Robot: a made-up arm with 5 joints.
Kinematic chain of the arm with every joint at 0, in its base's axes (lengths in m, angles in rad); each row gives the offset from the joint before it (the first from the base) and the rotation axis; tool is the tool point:
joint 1: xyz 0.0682 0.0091 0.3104 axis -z
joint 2: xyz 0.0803 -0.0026 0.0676 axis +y
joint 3: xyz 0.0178 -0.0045 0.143 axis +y
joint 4: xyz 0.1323 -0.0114 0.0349 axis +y
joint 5: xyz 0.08 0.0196 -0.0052 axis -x
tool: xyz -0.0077 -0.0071 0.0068
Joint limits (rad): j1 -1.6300..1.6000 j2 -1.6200..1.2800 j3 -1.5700..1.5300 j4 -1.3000..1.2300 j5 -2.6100..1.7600
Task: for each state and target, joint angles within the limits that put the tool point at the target. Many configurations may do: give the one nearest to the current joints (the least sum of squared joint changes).
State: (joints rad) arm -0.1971 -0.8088 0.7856 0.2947 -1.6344
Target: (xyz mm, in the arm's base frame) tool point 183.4 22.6 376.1
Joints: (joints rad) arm -0.1589 -0.8633 1.3792 0.8717 -1.6787
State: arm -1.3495 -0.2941 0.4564 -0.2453 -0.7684
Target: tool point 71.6 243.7 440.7
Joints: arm -1.5935 -0.3951 0.9271 -0.0383 -0.7947
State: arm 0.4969 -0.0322 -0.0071 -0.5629 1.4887
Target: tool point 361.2 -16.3 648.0
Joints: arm 0.1117 0.3002 -0.6833 -0.4884 1.5031
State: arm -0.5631 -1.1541 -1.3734 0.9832 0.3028
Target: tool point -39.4 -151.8 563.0
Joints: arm -0.9623 -1.1593 -1.4139 0.7749 0.2990
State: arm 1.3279 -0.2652 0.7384 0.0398 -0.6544
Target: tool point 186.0 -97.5 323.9
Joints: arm 0.6808 0.0532 1.3344 0.1991 -0.6737
